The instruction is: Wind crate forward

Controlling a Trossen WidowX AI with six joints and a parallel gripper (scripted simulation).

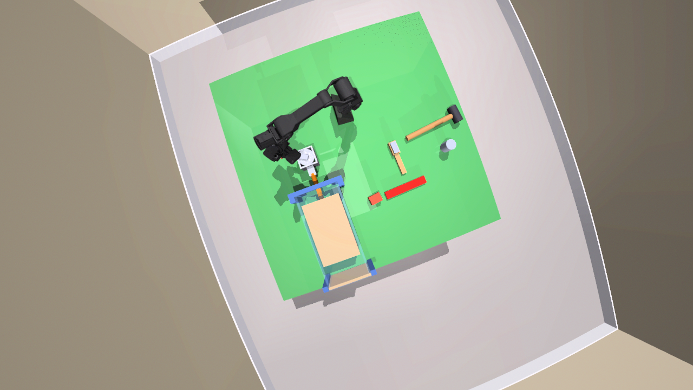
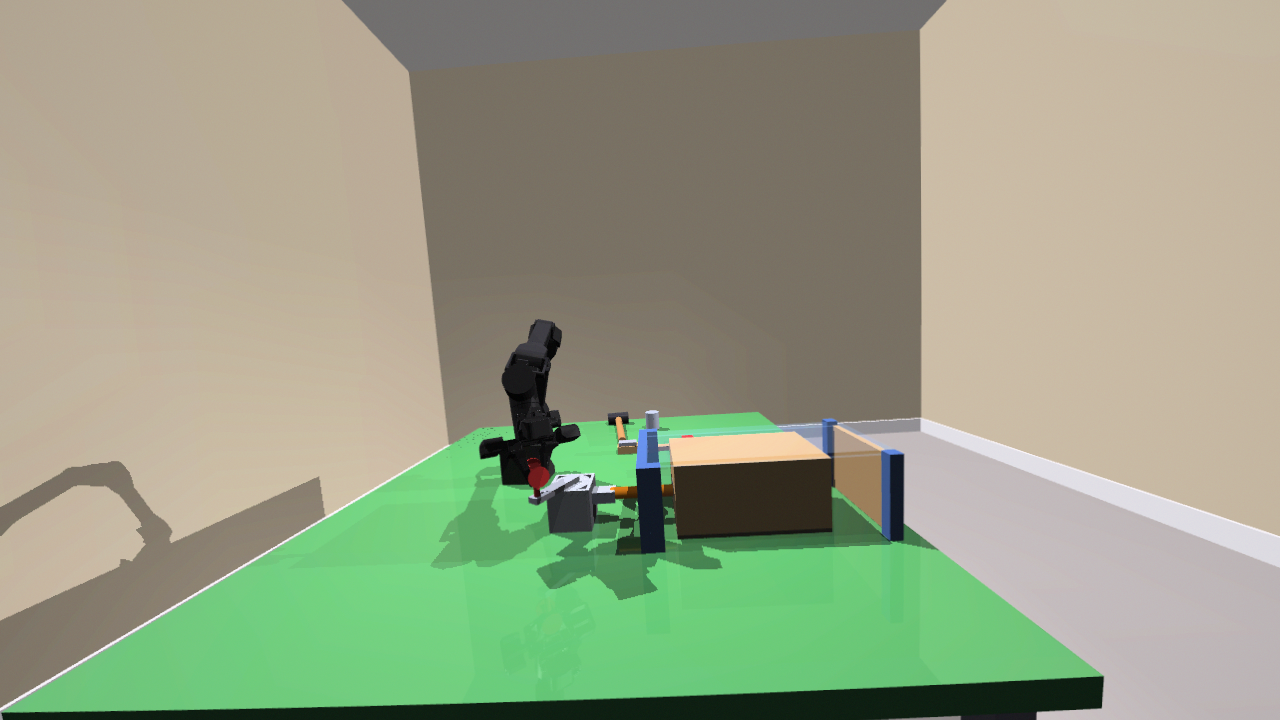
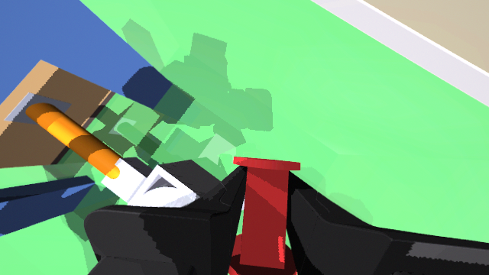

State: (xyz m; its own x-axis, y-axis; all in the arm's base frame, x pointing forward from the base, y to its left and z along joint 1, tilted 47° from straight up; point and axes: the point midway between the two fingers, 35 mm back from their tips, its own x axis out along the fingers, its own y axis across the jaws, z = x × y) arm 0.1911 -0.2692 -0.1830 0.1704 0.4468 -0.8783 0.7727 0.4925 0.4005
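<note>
The winch handle is 5 cm to the left of my gripper tip and 3 cm below it. The rest, counted from my gripper tip: blue steel frame (18 cm ahead, 13 cm to the left, 2 cm below); winch (1 cm ahead, 10 cm to the left, 10 cm below); red knob (1 cm behind, 2 cm to the left).
</note>
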